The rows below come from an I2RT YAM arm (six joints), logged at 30 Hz.
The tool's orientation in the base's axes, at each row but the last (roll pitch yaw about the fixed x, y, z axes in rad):
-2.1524 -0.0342 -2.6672
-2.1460 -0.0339 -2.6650
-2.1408 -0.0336 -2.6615
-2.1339 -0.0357 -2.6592
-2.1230 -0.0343 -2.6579
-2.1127 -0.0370 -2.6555
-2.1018 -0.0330 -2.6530
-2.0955 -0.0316 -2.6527
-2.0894 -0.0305 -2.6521
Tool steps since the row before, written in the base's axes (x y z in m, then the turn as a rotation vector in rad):
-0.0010 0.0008 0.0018 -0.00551 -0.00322 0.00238
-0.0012 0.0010 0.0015 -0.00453 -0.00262 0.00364
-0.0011 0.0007 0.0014 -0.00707 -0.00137 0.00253
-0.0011 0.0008 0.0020 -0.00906 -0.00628 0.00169
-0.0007 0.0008 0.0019 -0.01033 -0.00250 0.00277
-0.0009 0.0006 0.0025 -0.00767 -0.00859 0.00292
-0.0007 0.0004 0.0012 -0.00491 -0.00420 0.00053
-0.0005 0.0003 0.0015 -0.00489 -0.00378 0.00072
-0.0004 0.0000 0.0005 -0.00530 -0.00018 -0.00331
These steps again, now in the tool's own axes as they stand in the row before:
0.0006 -0.0008 -0.0020 0.00645 -0.00200 -0.00090
0.0007 -0.0005 -0.0020 0.00535 -0.00304 -0.00167
0.0007 -0.0006 -0.0017 0.00698 -0.00083 -0.00297
0.0007 -0.0010 -0.0021 0.01099 -0.00182 0.00046
0.0003 -0.0011 -0.0019 0.01040 -0.00070 -0.00347
0.0006 -0.0016 -0.0021 0.01090 -0.00423 0.00214
0.0005 -0.0007 -0.0012 0.00632 -0.00099 0.00105
0.0003 -0.0010 -0.0012 0.00611 -0.00098 0.00064
0.0004 -0.0003 -0.0004 0.00466 0.00416 -0.00031

